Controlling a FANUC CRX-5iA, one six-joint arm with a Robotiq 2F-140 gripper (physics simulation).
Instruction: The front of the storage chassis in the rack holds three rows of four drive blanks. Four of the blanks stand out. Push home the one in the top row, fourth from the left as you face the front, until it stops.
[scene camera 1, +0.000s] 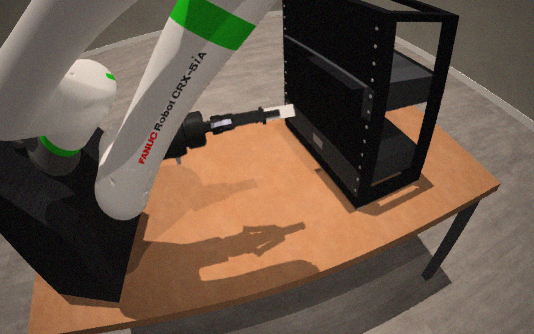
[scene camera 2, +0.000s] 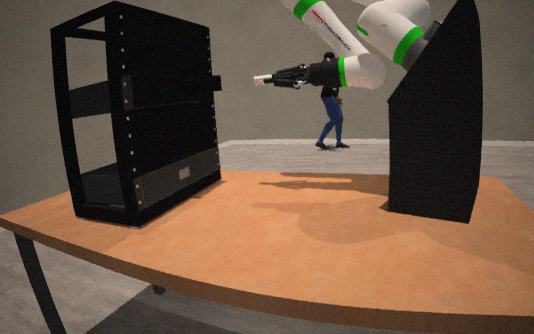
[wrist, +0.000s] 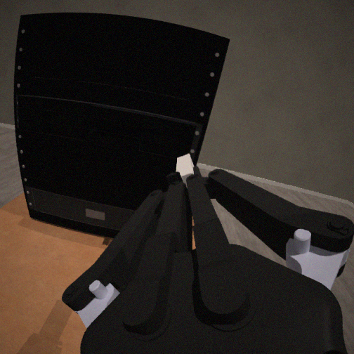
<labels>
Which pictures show the gripper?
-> Scene camera 1, scene camera 2 and the wrist view: all of them.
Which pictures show the black rack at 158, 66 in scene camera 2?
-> Scene camera 1, scene camera 2 and the wrist view: all of them.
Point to a black rack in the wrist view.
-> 89, 154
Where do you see the gripper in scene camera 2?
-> At 255, 81
</labels>
